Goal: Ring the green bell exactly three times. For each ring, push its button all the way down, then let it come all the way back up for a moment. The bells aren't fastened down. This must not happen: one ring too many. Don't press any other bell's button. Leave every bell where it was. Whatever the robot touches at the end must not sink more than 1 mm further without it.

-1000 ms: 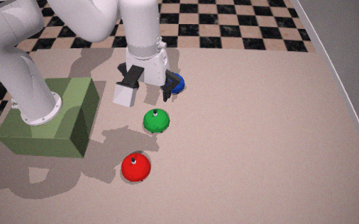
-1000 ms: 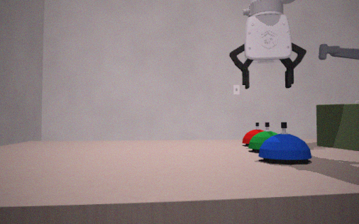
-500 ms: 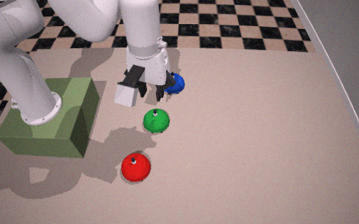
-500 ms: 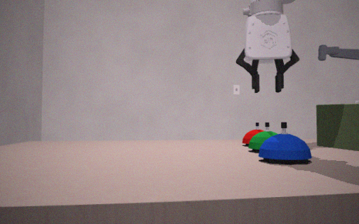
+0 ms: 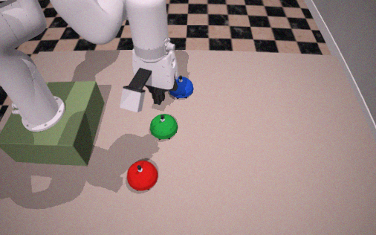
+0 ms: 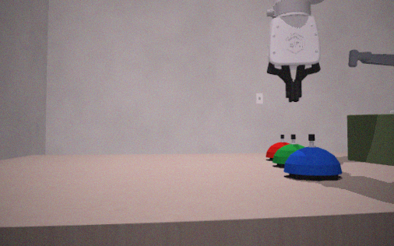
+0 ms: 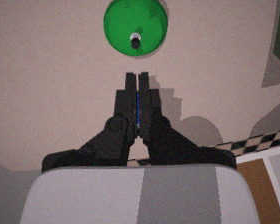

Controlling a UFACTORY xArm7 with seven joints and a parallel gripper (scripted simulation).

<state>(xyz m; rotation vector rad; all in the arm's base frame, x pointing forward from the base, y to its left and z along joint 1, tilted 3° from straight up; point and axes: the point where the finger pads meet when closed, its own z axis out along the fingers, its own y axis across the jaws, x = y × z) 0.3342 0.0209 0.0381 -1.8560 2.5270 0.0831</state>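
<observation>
Now: the green bell 11 cm below my hand. Round my hand: red bell: 16 cm to the right, 11 cm below, 5 cm behind; then blue bell: 16 cm to the left, 11 cm below, 5 cm ahead.
</observation>
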